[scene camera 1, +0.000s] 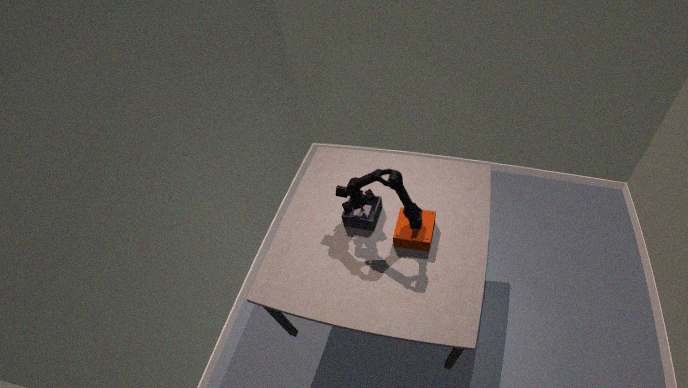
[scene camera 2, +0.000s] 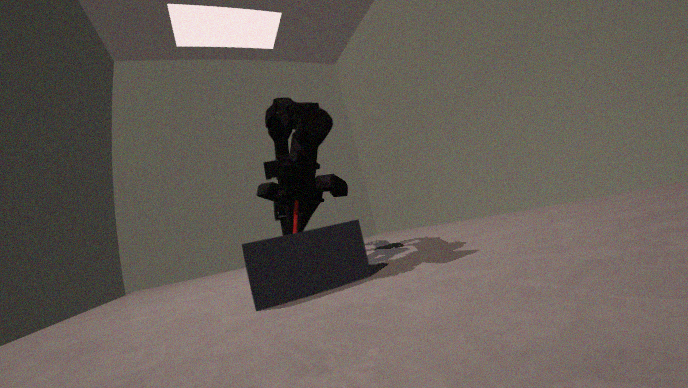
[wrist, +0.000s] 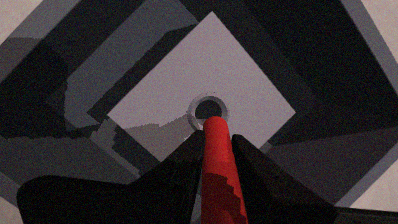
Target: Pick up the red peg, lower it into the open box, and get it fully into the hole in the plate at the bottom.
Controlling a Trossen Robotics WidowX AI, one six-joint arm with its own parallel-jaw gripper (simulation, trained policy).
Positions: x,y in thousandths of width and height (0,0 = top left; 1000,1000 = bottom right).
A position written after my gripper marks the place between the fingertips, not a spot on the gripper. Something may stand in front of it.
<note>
I see my gripper (scene camera 2: 431,599), a dark box (scene camera 2: 416,692) and a light plate (wrist: 524,283).
The dark box shows as well in scene camera 1 (scene camera 1: 507,568) and in the wrist view (wrist: 177,315). My gripper is seen too in the wrist view (wrist: 546,627). Scene camera 2 does not show the light plate, which is hidden by the dark box.
</note>
